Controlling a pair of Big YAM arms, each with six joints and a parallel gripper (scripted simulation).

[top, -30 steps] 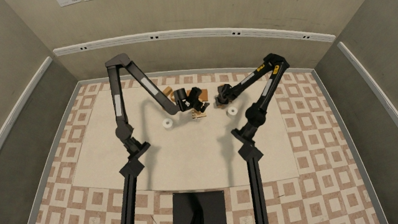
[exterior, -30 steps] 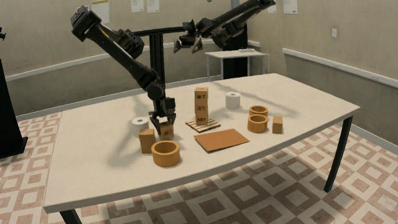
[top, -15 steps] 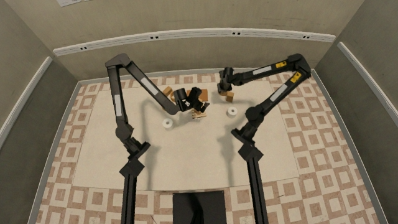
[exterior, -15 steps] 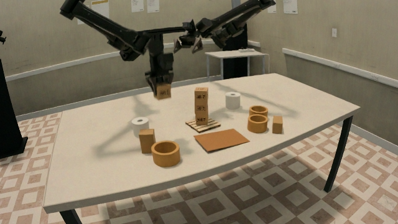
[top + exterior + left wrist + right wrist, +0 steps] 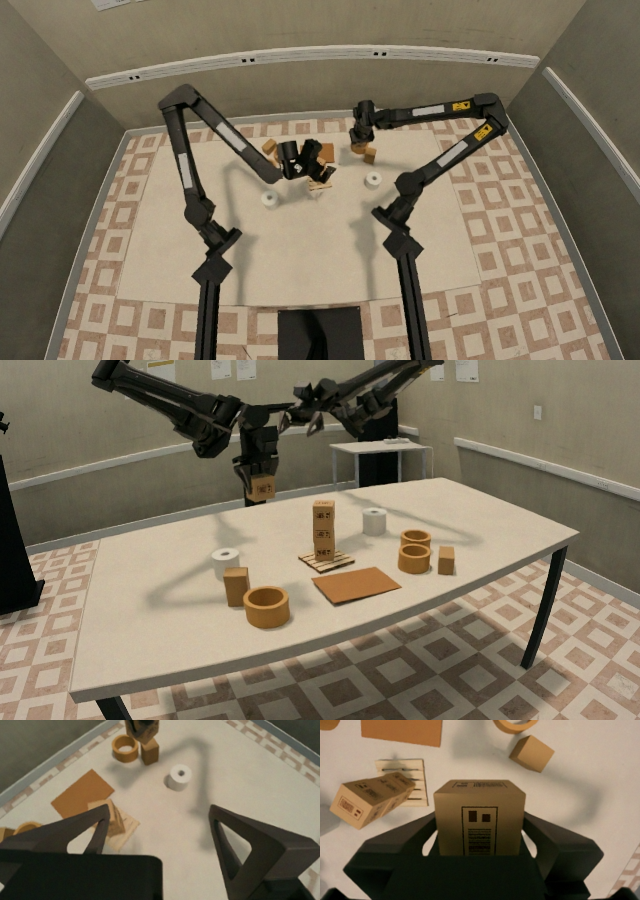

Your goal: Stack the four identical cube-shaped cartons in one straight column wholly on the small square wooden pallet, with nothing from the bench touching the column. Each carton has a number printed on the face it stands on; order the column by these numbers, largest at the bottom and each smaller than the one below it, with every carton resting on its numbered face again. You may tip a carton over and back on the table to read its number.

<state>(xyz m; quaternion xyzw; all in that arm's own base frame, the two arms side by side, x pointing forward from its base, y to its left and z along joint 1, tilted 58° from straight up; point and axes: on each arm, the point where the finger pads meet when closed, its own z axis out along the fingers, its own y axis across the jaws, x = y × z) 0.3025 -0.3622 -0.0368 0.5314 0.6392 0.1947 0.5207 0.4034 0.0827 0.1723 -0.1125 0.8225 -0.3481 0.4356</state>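
My right gripper is now 1 cm below the carton. Also, from my right hand: plain box 21 cm below, 10 cm to the right, 6 cm ahead.
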